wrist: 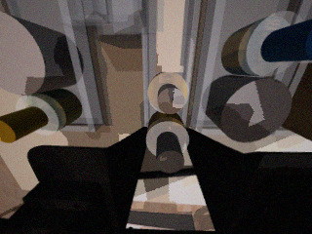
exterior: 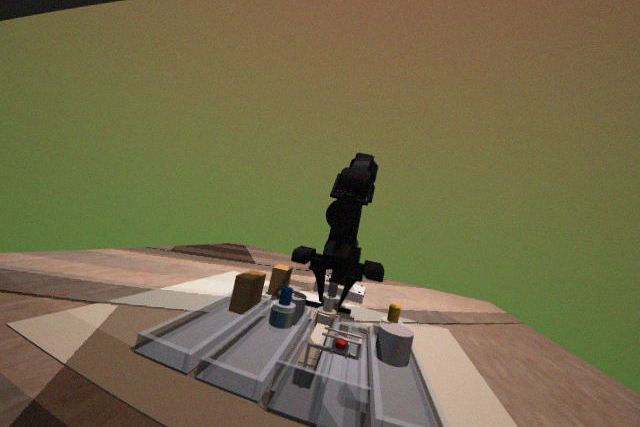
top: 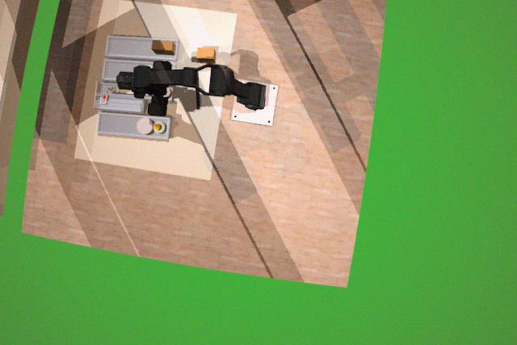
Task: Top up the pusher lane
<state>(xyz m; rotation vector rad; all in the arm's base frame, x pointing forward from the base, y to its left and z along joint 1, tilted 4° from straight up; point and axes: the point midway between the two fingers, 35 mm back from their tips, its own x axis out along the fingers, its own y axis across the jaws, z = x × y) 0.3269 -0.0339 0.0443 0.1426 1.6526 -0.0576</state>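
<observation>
The sprung lane is 16 cm ahead of my gripper tip, 1 cm to the left of it and 3 cm below it. From my gripper tip the other things lie so: red mark (22 cm ahead, 1 cm to the left, 2 cm above); brown box (1 cm ahead, 17 cm to the right, 1 cm below).
</observation>
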